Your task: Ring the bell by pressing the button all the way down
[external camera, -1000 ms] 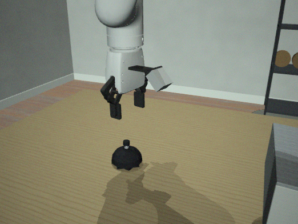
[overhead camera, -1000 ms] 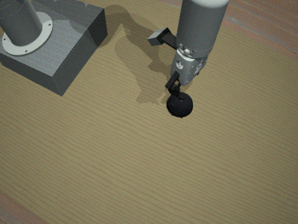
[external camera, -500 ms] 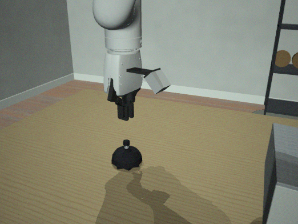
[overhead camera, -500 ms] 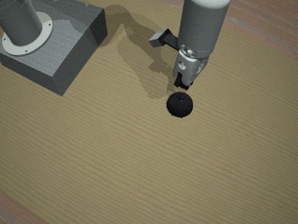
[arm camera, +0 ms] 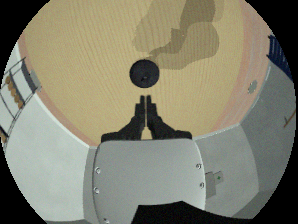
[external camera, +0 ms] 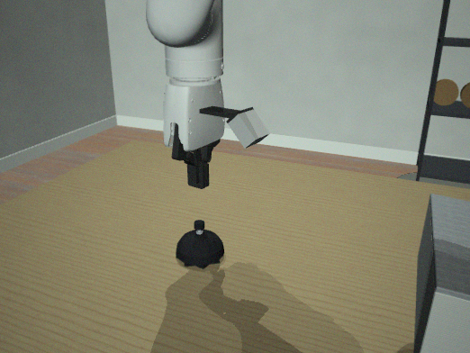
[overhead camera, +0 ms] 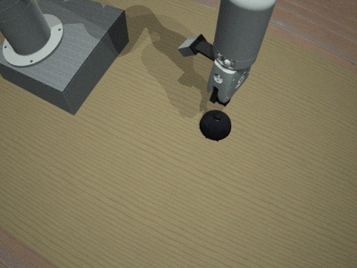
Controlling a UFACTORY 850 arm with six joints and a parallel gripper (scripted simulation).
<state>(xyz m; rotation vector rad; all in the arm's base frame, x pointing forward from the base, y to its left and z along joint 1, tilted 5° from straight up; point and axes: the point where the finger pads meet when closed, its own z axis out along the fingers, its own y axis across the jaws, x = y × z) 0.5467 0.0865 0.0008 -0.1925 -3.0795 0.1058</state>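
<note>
Now: hand 10 cm above the button. From my hand the other things lie so: black dome-shaped bell: 11 cm below.
</note>
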